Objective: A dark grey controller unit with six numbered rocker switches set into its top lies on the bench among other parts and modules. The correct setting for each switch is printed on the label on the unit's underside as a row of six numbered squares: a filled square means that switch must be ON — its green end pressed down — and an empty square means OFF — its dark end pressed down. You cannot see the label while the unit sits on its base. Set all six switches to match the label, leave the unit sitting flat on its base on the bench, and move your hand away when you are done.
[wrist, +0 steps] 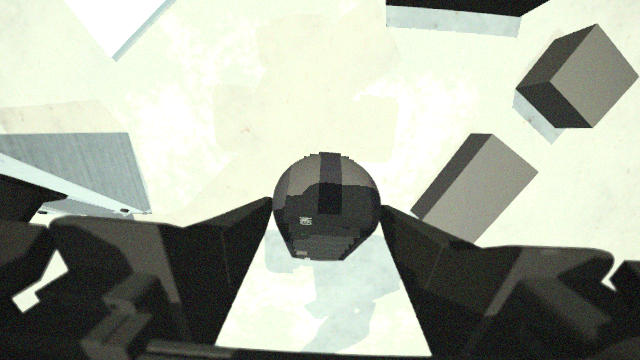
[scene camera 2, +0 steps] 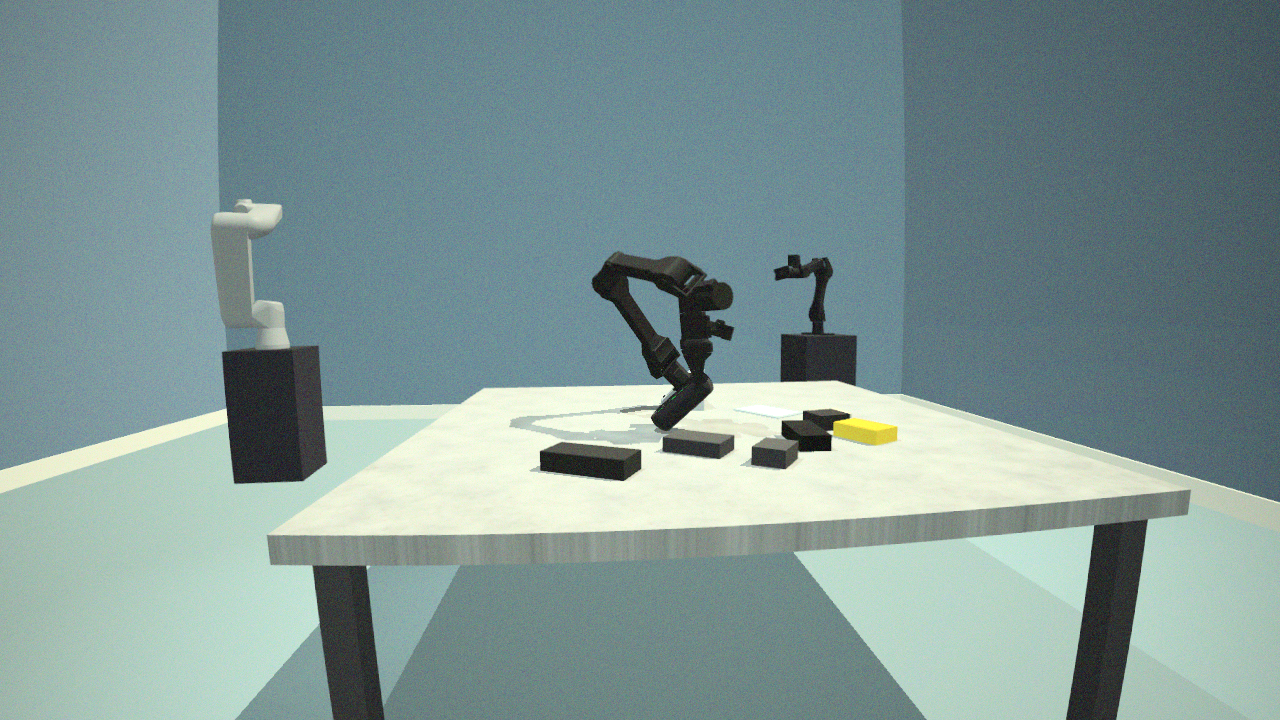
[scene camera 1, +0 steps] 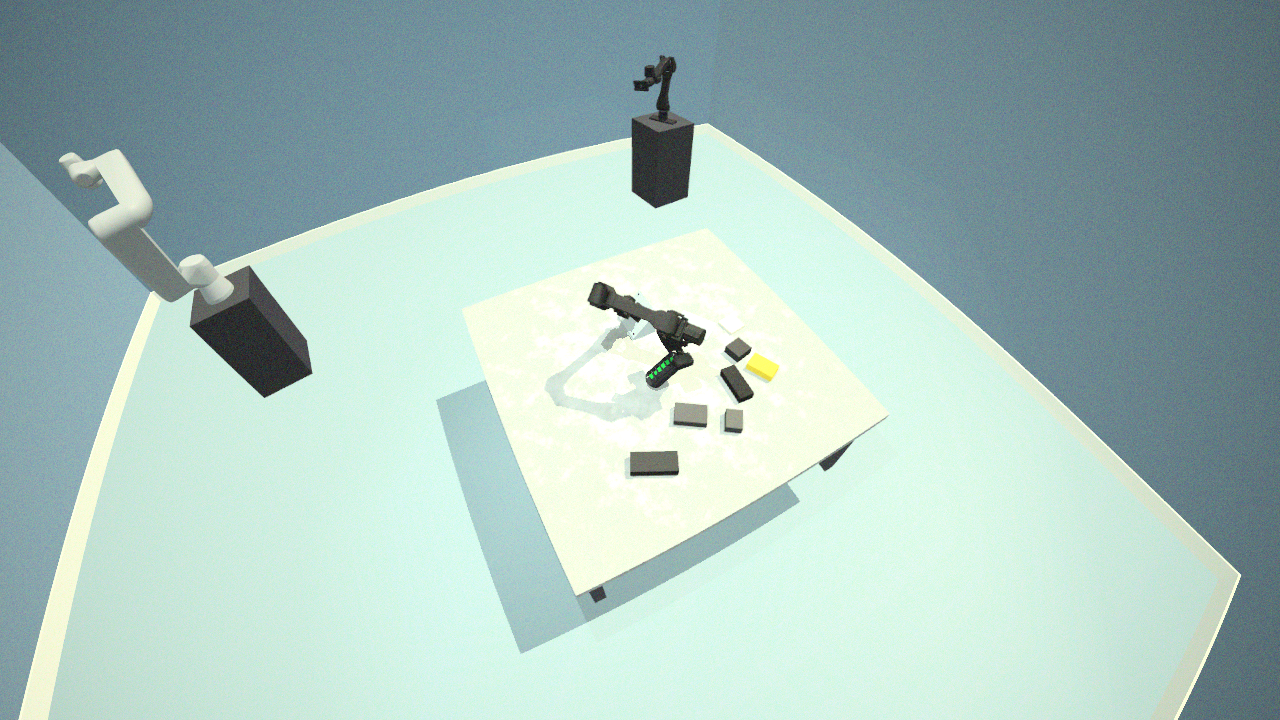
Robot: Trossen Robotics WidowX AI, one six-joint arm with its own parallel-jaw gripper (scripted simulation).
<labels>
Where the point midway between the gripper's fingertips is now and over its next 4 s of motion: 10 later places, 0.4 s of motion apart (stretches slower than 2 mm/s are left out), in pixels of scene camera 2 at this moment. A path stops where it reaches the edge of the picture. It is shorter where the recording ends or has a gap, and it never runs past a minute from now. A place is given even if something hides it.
My gripper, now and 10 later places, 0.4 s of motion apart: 698, 382; 694, 380; 691, 379; 687, 377; 683, 375; 679, 374; 675, 373; 671, 372; 667, 371; 662, 370; 658, 370
</labels>
